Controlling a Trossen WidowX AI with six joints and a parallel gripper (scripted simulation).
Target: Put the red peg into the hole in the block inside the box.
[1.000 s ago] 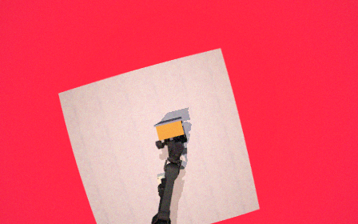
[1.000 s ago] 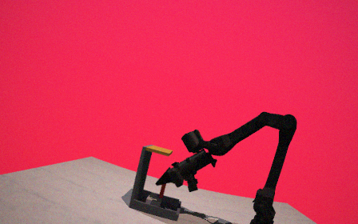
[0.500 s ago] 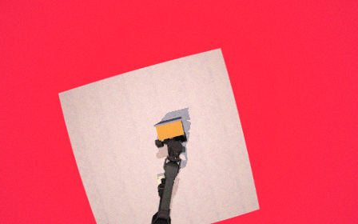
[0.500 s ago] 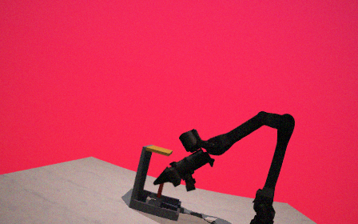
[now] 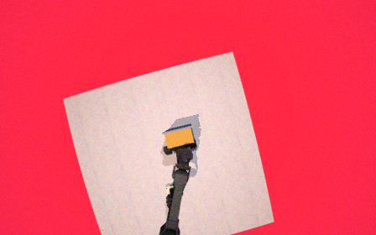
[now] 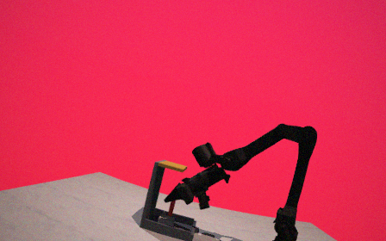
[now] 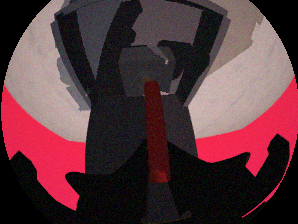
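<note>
My gripper tip is 5 cm short of the box's back wall, 1 cm to the left of it and 2 cm below it. From my gripper tip the other things lie so: orange roof: 1 cm to the right, 12 cm above; then red peg: 3 cm behind, 1 cm below.
</note>
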